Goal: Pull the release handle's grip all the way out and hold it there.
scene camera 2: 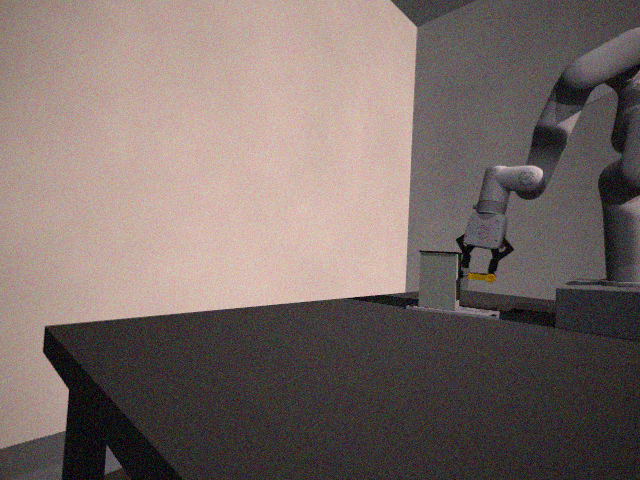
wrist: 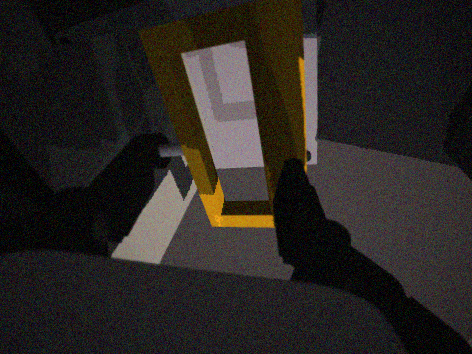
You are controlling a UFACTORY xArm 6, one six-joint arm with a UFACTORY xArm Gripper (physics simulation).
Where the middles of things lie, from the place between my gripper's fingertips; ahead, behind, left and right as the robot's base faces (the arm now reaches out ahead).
Labels:
My gripper is now 12 cm above the base plate (wrist: 221, 76), 6 cm short of it and 1 cm to the right of it.

